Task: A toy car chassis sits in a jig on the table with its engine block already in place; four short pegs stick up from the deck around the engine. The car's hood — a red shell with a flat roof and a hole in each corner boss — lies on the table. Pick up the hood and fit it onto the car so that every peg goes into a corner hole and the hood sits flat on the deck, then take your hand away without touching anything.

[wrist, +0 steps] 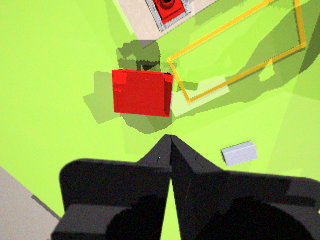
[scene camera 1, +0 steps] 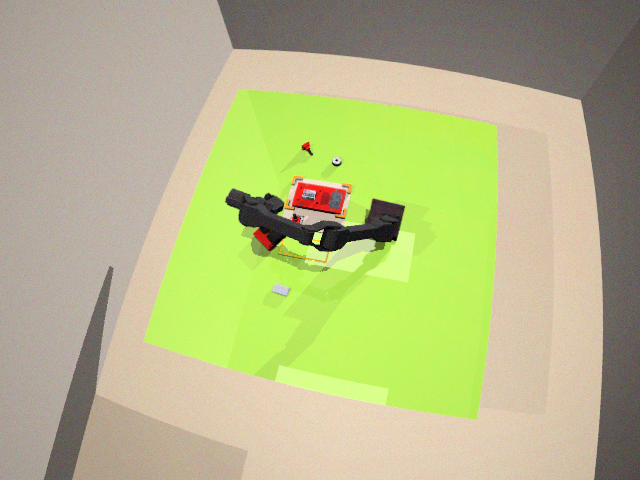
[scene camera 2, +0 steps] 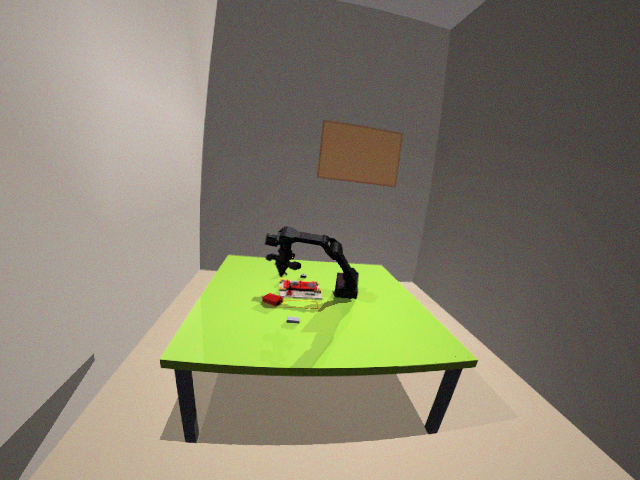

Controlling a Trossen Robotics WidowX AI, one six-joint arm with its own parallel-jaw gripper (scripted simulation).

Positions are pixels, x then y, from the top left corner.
Labels:
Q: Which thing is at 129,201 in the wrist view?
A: My gripper.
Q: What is my gripper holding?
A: Nothing.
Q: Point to a red hood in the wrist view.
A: At 134,92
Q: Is my gripper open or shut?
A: Shut.

